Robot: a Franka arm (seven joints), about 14 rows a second.
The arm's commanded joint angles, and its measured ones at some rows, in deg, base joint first. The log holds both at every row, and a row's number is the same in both.
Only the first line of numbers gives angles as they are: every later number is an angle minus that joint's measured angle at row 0.
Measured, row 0:
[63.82, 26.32, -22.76, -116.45, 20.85, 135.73, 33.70]
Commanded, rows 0 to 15:
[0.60, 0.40, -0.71, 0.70, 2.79, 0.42, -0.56]
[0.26, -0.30, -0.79, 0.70, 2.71, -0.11, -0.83]
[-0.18, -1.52, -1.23, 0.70, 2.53, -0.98, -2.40]
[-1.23, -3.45, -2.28, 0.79, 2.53, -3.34, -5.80]
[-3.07, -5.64, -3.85, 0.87, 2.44, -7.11, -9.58]
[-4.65, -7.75, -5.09, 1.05, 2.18, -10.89, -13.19]
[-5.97, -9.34, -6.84, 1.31, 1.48, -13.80, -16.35]
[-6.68, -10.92, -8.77, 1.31, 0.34, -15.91, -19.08]
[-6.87, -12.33, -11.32, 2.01, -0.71, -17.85, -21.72]
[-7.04, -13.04, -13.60, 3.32, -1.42, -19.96, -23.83]
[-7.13, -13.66, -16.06, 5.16, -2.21, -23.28, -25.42]
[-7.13, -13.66, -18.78, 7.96, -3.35, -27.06, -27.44]
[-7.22, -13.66, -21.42, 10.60, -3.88, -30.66, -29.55]
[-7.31, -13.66, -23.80, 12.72, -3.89, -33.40, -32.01]
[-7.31, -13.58, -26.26, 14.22, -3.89, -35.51, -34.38]
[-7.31, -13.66, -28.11, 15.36, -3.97, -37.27, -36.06]
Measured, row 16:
[-7.66, -14.41, -23.30, 10.58, -3.12, -31.28, -31.34]
